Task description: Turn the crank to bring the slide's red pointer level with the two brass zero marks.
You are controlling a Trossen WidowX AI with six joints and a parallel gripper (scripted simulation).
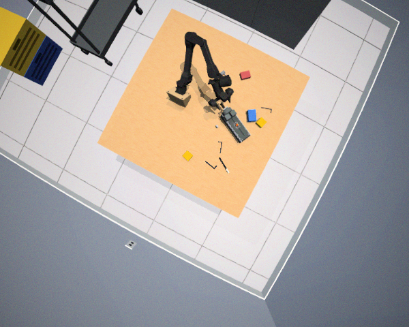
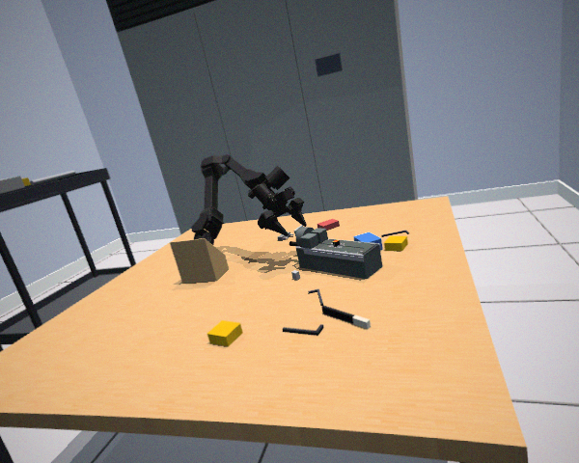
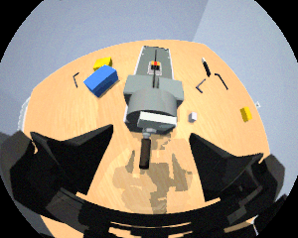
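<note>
My gripper tip is 2 cm past the dark crank handle, 2 cm to the right of it and 5 cm above it. The rest, counted from my gripper tip: small grey cube (13 cm to the right, 10 cm below); then blue block (22 cm ahead, 5 cm to the left, 9 cm below); then red pointer (14 cm ahead, 8 cm to the right, 3 cm below).
</note>
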